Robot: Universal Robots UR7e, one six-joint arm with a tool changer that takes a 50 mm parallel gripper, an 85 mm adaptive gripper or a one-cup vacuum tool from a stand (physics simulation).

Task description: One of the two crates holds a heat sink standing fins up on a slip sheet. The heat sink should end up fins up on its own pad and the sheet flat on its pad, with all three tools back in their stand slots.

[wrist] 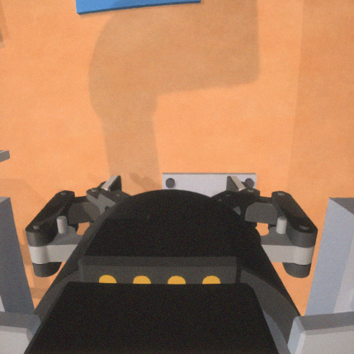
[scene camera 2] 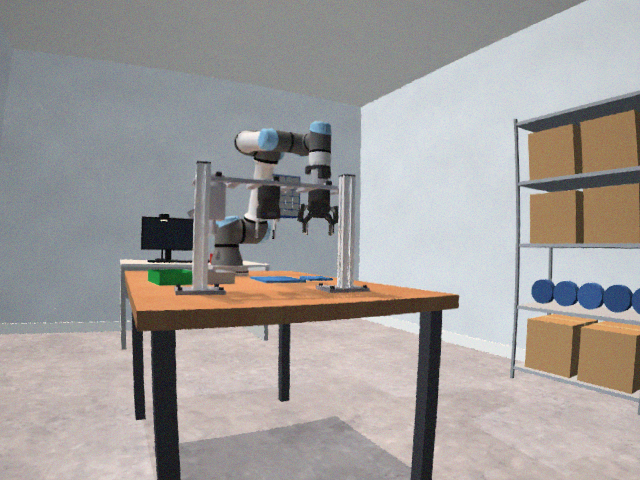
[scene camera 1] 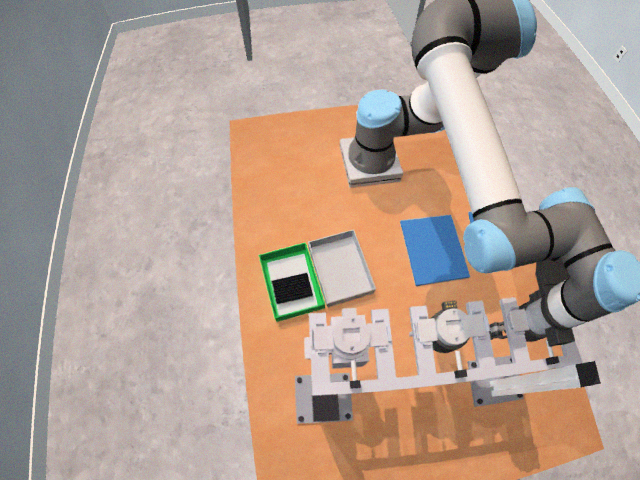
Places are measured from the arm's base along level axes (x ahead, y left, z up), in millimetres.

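Pixels of known places: hand, tool point: (scene camera 2: 319, 183); arm's base, link origin: (scene camera 2: 226, 265) (scene camera 1: 371, 155).
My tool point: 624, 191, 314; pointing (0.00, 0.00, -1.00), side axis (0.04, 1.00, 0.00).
Note:
Ahead of a thing's pixels: the offset from my tool point to its top centre, as dx, dy, dz. "*": to the spot under its first point.
The black heat sink @(-214, -471, -325) (scene camera 1: 292, 289) stands fins up on the white slip sheet @(-232, -472, -355) (scene camera 1: 286, 265) inside the green crate @(-233, -472, -317) (scene camera 1: 298, 313) (scene camera 2: 169, 276). The grey crate @(-262, -332, -317) (scene camera 1: 342, 268) beside it is empty. A large blue pad @(* -292, -47, -351) (scene camera 1: 435, 250) (scene camera 2: 276, 279) (wrist: 140, 5) lies right of the crates. A second blue pad @(* -319, +139, -350) (scene camera 2: 316, 277) is mostly hidden by the arm in scene camera 1. My gripper (scene camera 2: 317, 232) (wrist: 174, 183), the adaptive one, is on the arm's wrist at the right stand slot, high above the table. Its fingers are spread wide with nothing between them.
The tool stand (scene camera 1: 403, 383) (scene camera 2: 345, 232) spans the table's near side. A pale tool @(-16, -370, +4) (scene camera 1: 352, 335) hangs in its left slot and the parallel gripper (scene camera 1: 452, 328) (scene camera 2: 268, 201) in its middle slot. Stand uprights are close on both sides of my gripper.

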